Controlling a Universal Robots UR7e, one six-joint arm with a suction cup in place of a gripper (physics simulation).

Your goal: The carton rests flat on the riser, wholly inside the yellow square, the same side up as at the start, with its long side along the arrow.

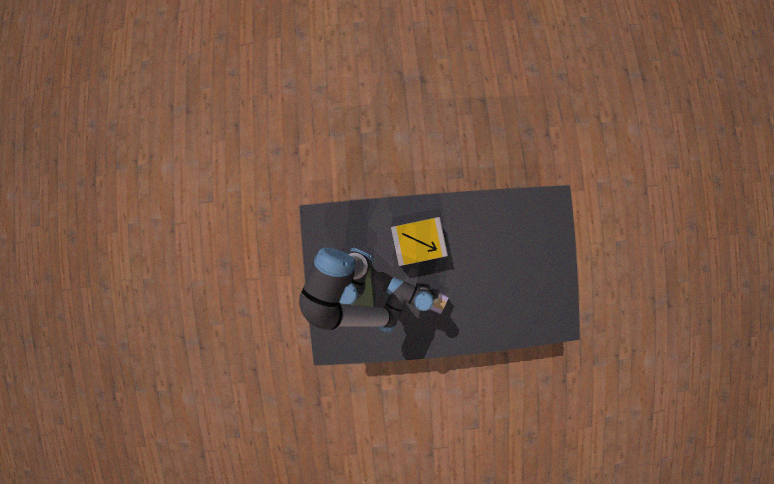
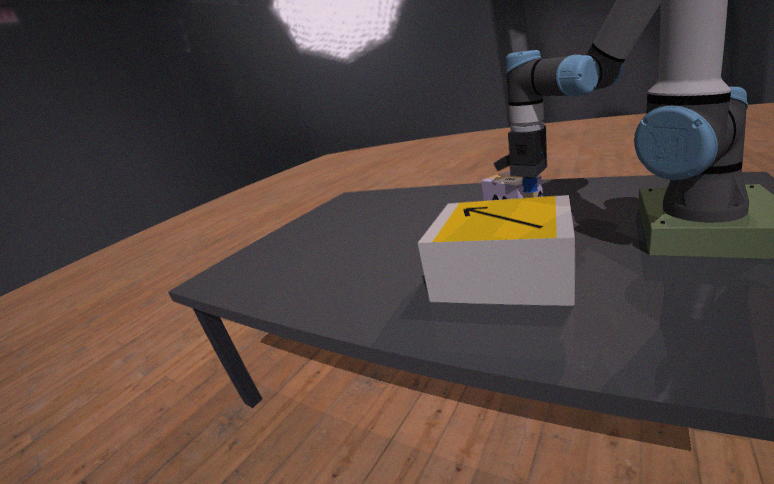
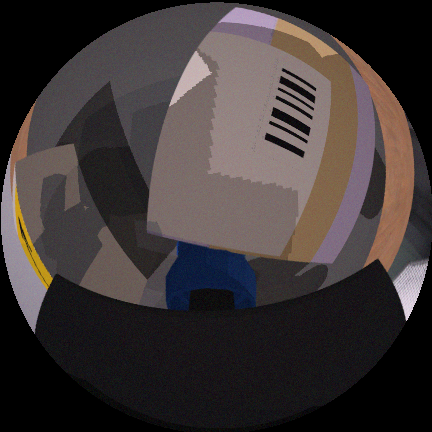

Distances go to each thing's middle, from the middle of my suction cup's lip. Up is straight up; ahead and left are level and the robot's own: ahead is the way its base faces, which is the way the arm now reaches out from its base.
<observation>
Right now the carton (image 2: 502,186) is 70 mm ahead of my suction cup, 50 mm to the right of it and 50 mm below it. Round my suction cup: riser (image 2: 521,251) (250 mm to the left, 40 mm below, 30 mm behind).
</observation>
